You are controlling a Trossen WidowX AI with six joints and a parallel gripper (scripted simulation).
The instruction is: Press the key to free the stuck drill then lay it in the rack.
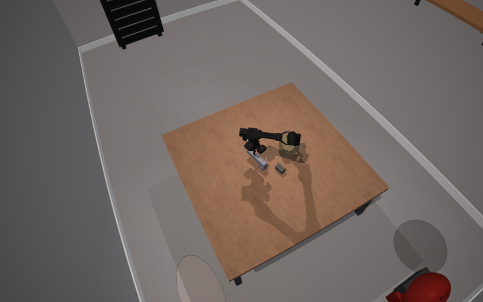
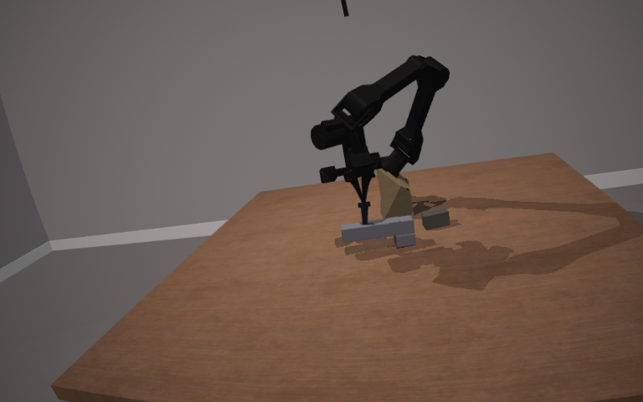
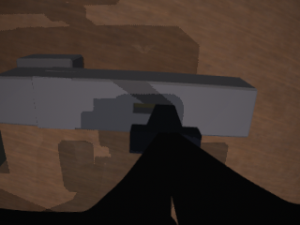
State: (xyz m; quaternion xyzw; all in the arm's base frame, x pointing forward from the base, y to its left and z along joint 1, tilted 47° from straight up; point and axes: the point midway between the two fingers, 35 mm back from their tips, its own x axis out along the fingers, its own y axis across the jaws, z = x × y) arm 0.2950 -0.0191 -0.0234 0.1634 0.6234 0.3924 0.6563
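Now: gripper tip 8 cm above the drill, 4 cm to the right of it and 2 cm past it. Round my gripper tip: dark olive rack (16 cm to the left, 13 cm behind, 11 cm below); dark key (3 cm below); grey housing block (9 cm below, 3 cm to the left, 1 cm behind).
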